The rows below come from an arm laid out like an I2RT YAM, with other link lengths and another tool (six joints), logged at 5 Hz.
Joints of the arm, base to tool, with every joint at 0 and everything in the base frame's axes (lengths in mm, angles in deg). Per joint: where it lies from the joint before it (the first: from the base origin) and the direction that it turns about. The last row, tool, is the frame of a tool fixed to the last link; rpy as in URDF.
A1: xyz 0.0 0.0 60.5 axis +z
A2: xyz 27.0 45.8 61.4 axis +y
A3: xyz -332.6 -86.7 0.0 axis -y
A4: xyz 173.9 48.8 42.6 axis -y
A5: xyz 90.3 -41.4 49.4 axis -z
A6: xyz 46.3 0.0 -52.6 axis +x
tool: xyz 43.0 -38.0 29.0 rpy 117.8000 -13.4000 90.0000
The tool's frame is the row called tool.
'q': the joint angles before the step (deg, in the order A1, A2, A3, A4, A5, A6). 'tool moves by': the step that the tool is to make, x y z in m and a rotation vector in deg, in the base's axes. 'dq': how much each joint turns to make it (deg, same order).
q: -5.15 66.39 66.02 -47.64 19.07 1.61
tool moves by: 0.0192 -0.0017 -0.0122 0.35 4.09 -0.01
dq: 0.02 4.52 0.29 0.12 0.03 0.01
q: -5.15 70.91 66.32 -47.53 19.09 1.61
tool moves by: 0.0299 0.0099 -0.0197 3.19 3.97 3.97
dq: 1.89 5.45 0.00 1.26 -3.56 0.00
